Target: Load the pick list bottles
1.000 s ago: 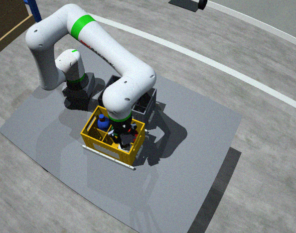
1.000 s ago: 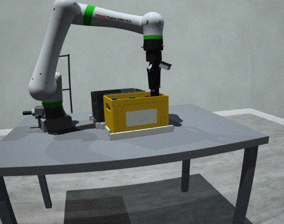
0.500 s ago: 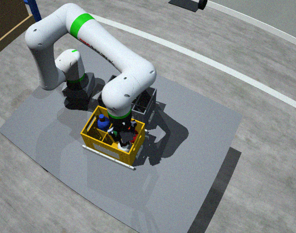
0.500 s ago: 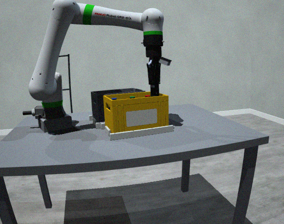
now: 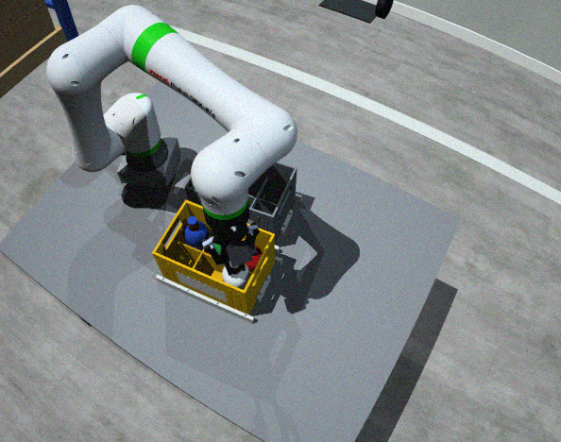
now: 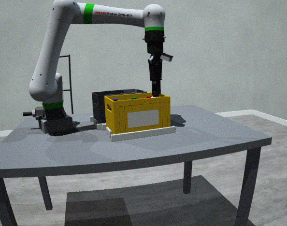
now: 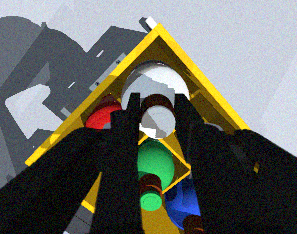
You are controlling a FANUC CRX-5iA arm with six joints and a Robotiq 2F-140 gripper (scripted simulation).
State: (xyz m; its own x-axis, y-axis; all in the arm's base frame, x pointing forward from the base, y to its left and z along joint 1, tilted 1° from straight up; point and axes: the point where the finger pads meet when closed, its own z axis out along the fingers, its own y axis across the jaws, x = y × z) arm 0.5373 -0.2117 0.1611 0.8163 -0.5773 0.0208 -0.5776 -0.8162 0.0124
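Right now the white-labelled bottle is 80 mm below my hand. Round my hand: red bottle: 20 mm behind, 80 mm to the left, 130 mm below; then green bottle: 100 mm behind, 70 mm to the left, 130 mm below; then yellow crate: 90 mm behind, 30 mm to the left, 130 mm below.
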